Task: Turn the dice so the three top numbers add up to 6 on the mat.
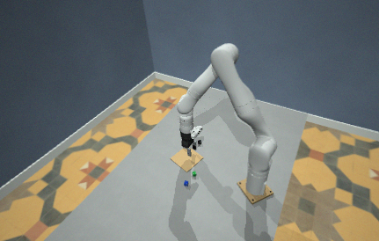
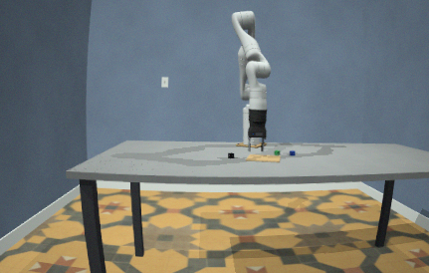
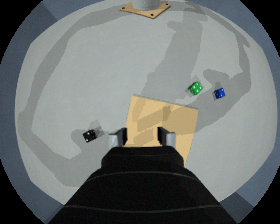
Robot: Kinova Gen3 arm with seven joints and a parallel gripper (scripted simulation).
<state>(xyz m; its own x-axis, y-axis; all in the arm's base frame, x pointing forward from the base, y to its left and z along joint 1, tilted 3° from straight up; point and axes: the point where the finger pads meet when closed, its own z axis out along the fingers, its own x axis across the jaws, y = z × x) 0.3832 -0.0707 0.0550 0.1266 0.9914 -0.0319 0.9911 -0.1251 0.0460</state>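
The tan mat is 20 mm ahead of my hand, 30 mm to the left of it and 40 mm below it. Round my hand: black die (110 mm to the right, 40 mm below); blue die (50 mm behind, 190 mm to the left, 40 mm below); green die (70 mm behind, 120 mm to the left, 40 mm below).
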